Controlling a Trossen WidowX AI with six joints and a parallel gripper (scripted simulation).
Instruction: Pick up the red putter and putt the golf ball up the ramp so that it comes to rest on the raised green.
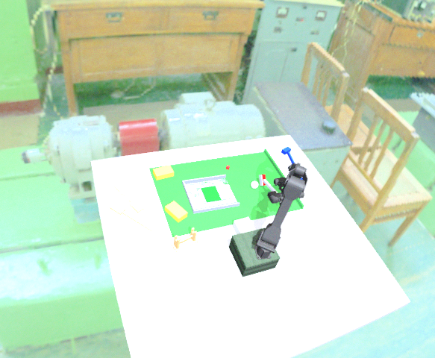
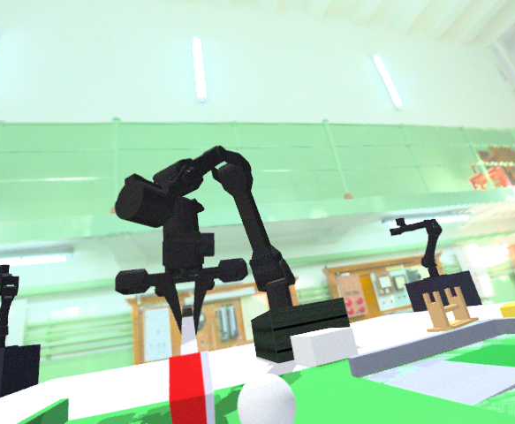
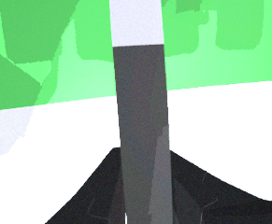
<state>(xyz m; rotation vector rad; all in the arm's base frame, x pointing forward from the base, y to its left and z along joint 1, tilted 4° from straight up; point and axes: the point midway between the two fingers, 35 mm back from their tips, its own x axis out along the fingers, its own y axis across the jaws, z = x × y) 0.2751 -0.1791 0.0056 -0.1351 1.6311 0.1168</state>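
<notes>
Now: gripper tip 120 mm short of the red putter and 20 mm to the right of it. Also, from my gripper tip: white golf ball (200 mm ahead, 80 mm to the left, 50 mm below); small red marker (360 mm ahead, 200 mm to the left, 70 mm below).
</notes>
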